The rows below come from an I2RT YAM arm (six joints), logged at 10 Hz.
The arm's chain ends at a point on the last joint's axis. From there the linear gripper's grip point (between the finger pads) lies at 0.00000 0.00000 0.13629 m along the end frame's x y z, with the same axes.
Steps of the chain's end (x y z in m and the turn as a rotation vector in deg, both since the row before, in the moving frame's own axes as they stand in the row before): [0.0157, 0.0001, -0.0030, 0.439, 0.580, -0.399]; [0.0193, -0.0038, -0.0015, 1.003, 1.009, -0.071]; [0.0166, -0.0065, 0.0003, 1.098, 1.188, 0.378]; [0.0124, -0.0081, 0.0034, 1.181, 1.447, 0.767]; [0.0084, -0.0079, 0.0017, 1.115, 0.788, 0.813]
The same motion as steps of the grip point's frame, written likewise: [0.0171, -0.0009, -0.0030, 0.439, 0.580, -0.399]; [0.0217, -0.0062, -0.0015, 1.003, 1.009, -0.071]; [0.0194, -0.0091, 0.0002, 1.098, 1.188, 0.378]; [0.0159, -0.0109, 0.0033, 1.181, 1.447, 0.767]; [0.0103, -0.0105, 0.0017, 1.115, 0.788, 0.813]
